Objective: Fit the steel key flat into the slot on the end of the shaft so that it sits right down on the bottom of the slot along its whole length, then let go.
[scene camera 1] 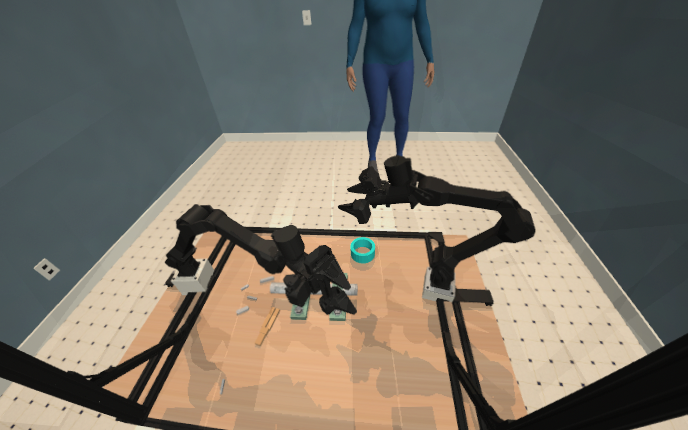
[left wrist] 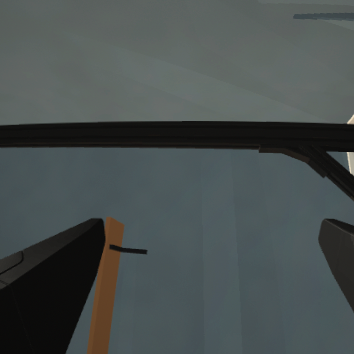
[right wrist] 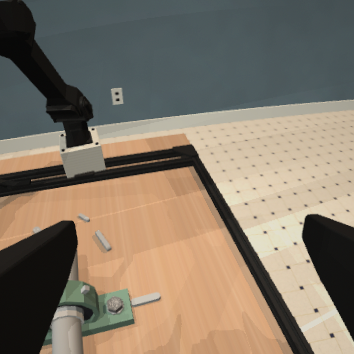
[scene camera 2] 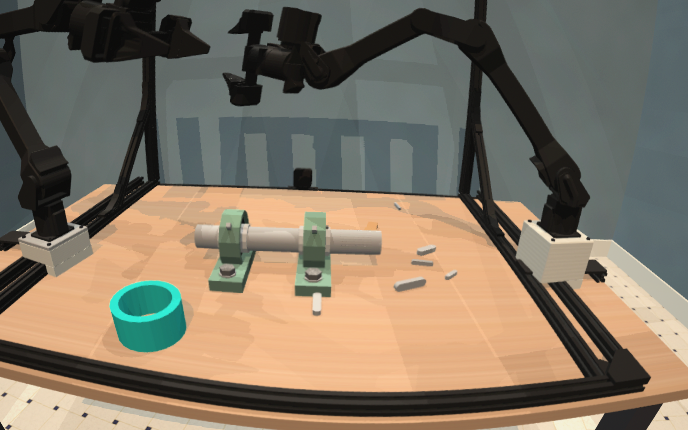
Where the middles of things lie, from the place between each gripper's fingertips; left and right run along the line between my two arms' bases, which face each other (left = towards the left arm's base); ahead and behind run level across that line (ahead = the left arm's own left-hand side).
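Scene:
Relative to the grey steel shaft [scene camera 2: 272,239], my left gripper is 220 mm short of it, 150 mm to the right of it and 310 mm above it. The teal ring [scene camera 2: 152,333], counted from my left hand, is 420 mm ahead, 20 mm to the right and 330 mm below. Going by its middle, the grey steel shaft is nearer to my right hand than to my left gripper.
Counted from my right hand, the teal ring is 7 cm ahead, 6 cm to the right and 33 cm below; the grey steel shaft is 13 cm behind, 11 cm to the left and 30 cm below. Going by its middle, the teal ring is nearer to my right hand than to my left gripper.

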